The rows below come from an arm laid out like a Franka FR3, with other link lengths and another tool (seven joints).
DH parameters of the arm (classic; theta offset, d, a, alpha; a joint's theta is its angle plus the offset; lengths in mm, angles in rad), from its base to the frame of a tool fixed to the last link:
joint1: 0 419.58 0 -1.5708
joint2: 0 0 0 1.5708
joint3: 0 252.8 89.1 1.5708
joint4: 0 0 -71.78 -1.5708
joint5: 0 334.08 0 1.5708
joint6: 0 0 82.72 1.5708
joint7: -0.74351 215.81 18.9 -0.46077
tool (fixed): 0 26.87 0 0
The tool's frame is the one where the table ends.
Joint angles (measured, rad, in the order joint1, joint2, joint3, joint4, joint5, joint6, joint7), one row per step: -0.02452, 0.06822, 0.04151, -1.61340, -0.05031, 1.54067, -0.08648; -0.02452, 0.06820, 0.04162, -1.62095, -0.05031, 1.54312, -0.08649; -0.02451, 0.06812, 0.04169, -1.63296, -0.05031, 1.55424, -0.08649; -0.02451, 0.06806, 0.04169, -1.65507, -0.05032, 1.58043, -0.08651; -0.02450, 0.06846, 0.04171, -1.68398, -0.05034, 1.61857, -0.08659; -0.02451, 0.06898, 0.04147, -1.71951, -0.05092, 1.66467, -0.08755; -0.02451, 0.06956, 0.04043, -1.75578, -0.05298, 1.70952, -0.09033; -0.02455, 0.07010, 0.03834, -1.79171, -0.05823, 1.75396, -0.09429
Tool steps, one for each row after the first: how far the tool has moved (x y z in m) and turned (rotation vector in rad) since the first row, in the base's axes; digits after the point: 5 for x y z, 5 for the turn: -0.00104, 0.00006, -0.00291, -0.00006, 0.00508, 0.00026; -0.00091, 0.00017, -0.00702, -0.00001, 0.00591, 0.00089; 0.00065, 0.00035, -0.01425, 0.00023, 0.00180, 0.00221; 0.00341, 0.00065, -0.02368, 0.00070, -0.00698, 0.00419; 0.00621, 0.00077, -0.03532, 0.00088, -0.01693, 0.00726; 0.00803, 0.00019, -0.04737, -0.00016, -0.02475, 0.01172; 0.00939, -0.00160, -0.05924, -0.00409, -0.03248, 0.01734
